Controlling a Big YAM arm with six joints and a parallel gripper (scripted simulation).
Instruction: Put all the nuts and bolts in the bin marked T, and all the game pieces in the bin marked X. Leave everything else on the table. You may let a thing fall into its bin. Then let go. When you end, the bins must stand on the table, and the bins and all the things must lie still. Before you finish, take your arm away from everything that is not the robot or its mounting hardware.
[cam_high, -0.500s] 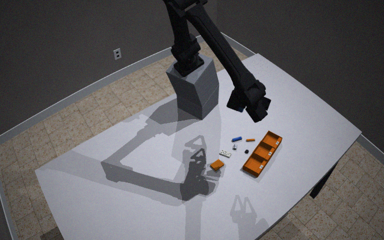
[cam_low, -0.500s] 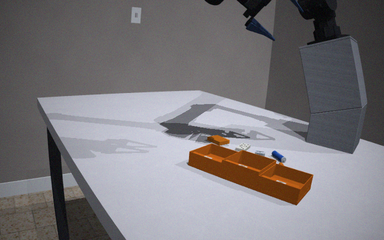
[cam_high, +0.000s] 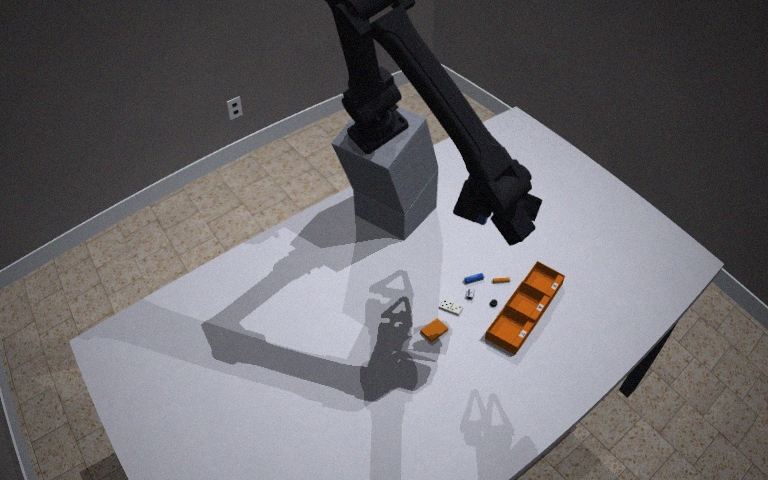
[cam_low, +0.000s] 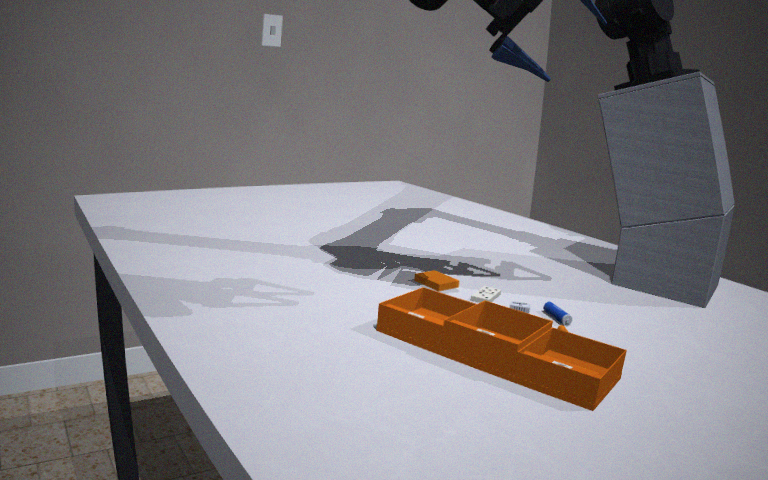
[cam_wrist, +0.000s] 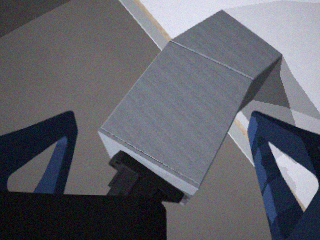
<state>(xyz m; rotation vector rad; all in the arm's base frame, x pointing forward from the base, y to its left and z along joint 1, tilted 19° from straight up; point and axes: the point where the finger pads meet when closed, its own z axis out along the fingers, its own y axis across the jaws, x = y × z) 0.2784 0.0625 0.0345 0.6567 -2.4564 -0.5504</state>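
Right now the orange three-part bin row is 150 mm ahead of my hand, 70 mm to the left of it and 310 mm below it. Also, from my hand: small silver metal piece: 30 mm ahead, 10 mm to the right, 320 mm below; blue battery: 30 mm to the left, 320 mm below; white domino: 30 mm ahead, 70 mm to the right, 330 mm below.
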